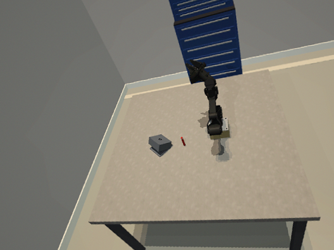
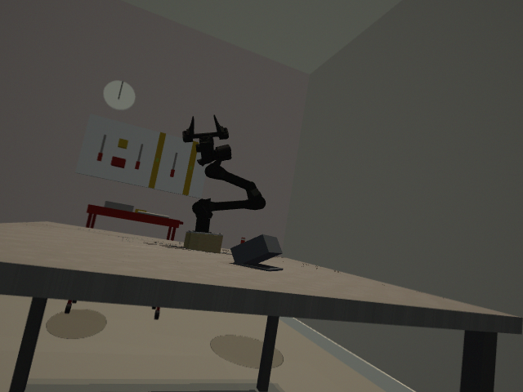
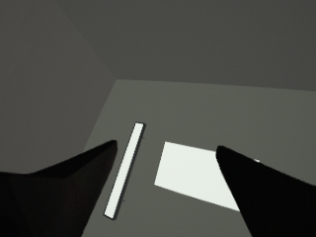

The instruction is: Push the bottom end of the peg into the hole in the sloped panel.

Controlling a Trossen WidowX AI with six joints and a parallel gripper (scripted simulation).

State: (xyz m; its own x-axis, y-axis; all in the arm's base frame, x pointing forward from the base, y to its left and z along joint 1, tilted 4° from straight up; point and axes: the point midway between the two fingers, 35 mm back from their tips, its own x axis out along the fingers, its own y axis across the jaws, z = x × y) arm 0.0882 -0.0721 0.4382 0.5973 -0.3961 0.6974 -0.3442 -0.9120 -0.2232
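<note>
Now: gripper tip 170 mm short of the round red peg, 180 mm to the right of it and 480 mm above it. Round my gripper tip: thin dark base plate: 360 mm ahead, 160 mm to the left, 530 mm below; then grey sloped panel: 350 mm ahead, 150 mm to the left, 480 mm below.
</note>
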